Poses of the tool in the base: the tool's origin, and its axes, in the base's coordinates. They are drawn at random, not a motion.
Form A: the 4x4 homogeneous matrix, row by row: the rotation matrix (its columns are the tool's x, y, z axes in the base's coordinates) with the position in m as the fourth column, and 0 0 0 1 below. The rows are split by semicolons.
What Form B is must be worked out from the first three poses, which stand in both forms.
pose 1, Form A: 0.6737 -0.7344 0.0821 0.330; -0.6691 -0.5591 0.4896 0.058; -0.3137 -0.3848 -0.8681 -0.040; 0 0 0 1
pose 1, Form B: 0.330 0.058 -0.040; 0.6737 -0.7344 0.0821; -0.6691 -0.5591 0.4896; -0.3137 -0.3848 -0.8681
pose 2, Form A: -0.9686 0.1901 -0.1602 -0.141; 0.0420 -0.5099 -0.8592 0.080; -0.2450 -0.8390 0.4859 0.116; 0 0 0 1
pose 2, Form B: -0.141 0.080 0.116; -0.9686 0.1901 -0.1602; 0.0420 -0.5099 -0.8592; -0.2450 -0.8390 0.4859
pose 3, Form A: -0.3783 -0.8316 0.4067 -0.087; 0.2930 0.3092 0.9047 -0.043; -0.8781 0.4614 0.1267 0.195; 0 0 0 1
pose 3, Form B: -0.087 -0.043 0.195; -0.3783 -0.8316 0.4067; 0.2930 0.3092 0.9047; -0.8781 0.4614 0.1267
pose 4, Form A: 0.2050 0.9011 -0.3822 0.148; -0.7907 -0.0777 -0.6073 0.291; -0.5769 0.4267 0.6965 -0.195; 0 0 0 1
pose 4, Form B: 0.148 0.291 -0.195; 0.2050 0.9011 -0.3822; -0.7907 -0.0777 -0.6073; -0.5769 0.4267 0.6965
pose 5, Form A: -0.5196 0.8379 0.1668 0.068; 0.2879 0.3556 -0.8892 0.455; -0.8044 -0.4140 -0.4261 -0.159; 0 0 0 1
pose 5, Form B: 0.068 0.455 -0.159; -0.5196 0.8379 0.1668; 0.2879 0.3556 -0.8892; -0.8044 -0.4140 -0.4261
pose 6, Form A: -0.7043 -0.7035 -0.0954 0.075; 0.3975 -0.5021 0.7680 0.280; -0.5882 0.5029 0.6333 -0.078; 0 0 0 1
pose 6, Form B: 0.075 0.280 -0.078; -0.7043 -0.7035 -0.0954; 0.3975 -0.5021 0.7680; -0.5882 0.5029 0.6333
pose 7, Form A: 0.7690 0.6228 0.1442 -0.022; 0.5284 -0.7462 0.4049 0.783; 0.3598 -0.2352 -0.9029 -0.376; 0 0 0 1
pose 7, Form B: -0.022 0.783 -0.376; 0.7690 0.6228 0.1442; 0.5284 -0.7462 0.4049; 0.3598 -0.2352 -0.9029
